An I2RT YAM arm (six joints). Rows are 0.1 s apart.
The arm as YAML. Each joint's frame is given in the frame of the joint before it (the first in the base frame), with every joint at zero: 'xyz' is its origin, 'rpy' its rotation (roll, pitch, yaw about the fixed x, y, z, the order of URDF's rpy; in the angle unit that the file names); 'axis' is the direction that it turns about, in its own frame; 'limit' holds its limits. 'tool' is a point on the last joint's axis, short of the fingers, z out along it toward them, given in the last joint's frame.
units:
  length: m
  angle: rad
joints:
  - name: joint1
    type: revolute
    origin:
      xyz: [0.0, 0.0, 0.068]
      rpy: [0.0, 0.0, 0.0]
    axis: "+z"
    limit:
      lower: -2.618
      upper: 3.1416
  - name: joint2
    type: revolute
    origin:
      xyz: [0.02, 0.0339, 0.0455]
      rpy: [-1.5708, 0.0, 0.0]
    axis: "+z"
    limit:
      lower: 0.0
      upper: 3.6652
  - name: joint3
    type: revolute
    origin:
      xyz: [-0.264, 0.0, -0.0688]
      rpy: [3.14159, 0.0, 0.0]
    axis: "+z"
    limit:
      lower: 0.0
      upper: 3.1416
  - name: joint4
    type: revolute
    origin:
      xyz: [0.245, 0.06, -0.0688]
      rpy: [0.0, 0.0, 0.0]
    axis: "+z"
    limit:
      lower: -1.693
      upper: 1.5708
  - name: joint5
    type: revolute
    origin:
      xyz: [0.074, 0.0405, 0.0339]
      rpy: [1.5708, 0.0, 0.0]
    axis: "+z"
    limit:
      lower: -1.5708
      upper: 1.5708
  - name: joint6
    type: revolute
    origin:
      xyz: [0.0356, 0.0, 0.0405]
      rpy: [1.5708, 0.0, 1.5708]
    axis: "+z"
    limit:
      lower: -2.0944
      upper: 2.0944
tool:
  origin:
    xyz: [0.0, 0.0, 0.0]
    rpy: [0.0, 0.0, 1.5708]
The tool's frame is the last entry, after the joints.
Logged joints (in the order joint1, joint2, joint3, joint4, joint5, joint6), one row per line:
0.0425 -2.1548 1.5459 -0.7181 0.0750 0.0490
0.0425 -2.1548 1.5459 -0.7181 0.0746 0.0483
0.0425 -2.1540 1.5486 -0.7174 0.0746 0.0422
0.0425 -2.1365 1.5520 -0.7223 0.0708 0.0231
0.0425 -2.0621 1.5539 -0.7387 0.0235 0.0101
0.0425 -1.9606 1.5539 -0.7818 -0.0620 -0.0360
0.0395 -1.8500 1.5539 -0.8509 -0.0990 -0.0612
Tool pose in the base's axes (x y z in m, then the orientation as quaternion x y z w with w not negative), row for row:
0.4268 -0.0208 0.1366 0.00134 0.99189 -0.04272 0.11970
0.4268 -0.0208 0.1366 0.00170 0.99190 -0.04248 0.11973
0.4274 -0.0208 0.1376 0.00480 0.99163 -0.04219 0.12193
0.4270 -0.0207 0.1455 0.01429 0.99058 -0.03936 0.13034
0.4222 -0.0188 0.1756 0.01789 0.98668 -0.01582 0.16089
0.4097 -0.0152 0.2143 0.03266 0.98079 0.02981 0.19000
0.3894 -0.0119 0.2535 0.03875 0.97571 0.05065 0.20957
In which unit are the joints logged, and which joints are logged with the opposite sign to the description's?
The joints are logged in radians. Opposite sign: joint1, joint2, joint6.
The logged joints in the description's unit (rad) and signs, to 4 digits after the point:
-0.0425 2.1548 1.5459 -0.7181 0.0750 -0.0490
-0.0425 2.1548 1.5459 -0.7181 0.0746 -0.0483
-0.0425 2.1540 1.5486 -0.7174 0.0746 -0.0422
-0.0425 2.1365 1.5520 -0.7223 0.0708 -0.0231
-0.0425 2.0621 1.5539 -0.7387 0.0235 -0.0101
-0.0425 1.9606 1.5539 -0.7818 -0.0620 0.0360
-0.0395 1.8500 1.5539 -0.8509 -0.0990 0.0612

